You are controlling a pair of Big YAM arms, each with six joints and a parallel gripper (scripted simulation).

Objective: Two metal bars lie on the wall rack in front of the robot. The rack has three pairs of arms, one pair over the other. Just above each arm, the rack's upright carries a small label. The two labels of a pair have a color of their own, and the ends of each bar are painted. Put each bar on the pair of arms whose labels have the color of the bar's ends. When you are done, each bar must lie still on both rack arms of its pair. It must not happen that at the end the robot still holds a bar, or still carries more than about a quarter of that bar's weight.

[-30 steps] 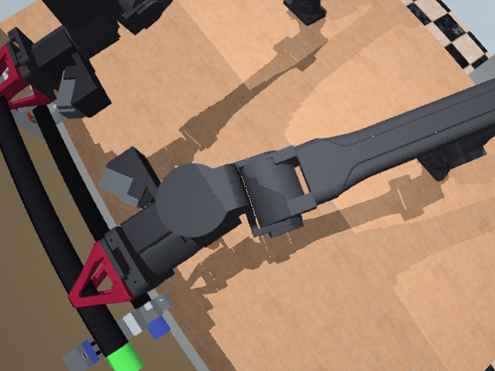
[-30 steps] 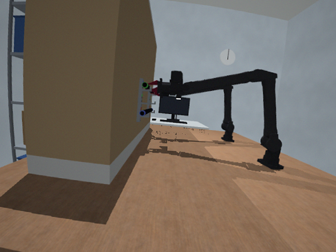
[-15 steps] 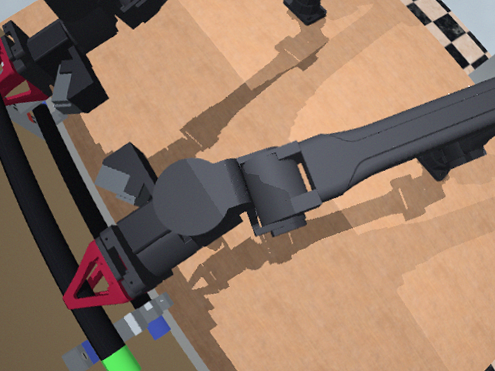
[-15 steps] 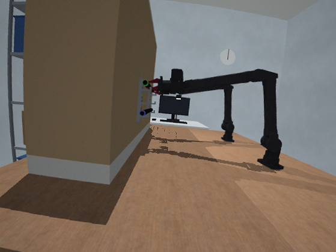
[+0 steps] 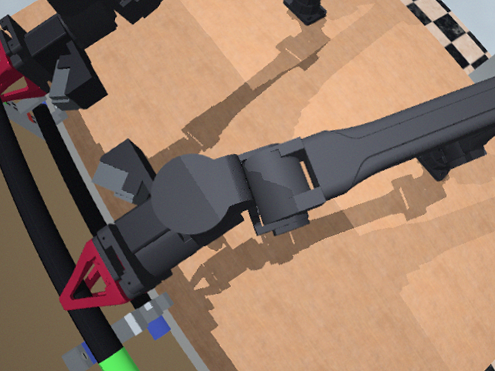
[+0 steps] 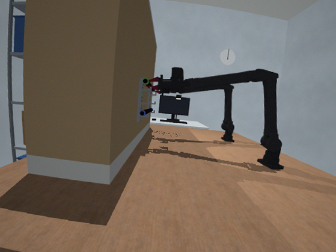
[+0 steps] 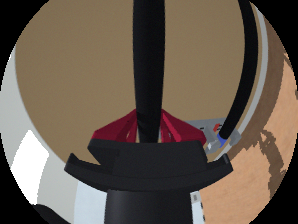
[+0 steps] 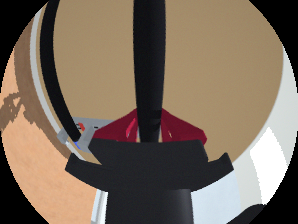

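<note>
Right now my left hand is 15 cm to the left of the green-ended bar. Round my left hand: brown wall 19 cm ahead, 14 cm to the right, 6 cm above; then blue-ended bar 16 cm to the right, 18 cm below.
</note>
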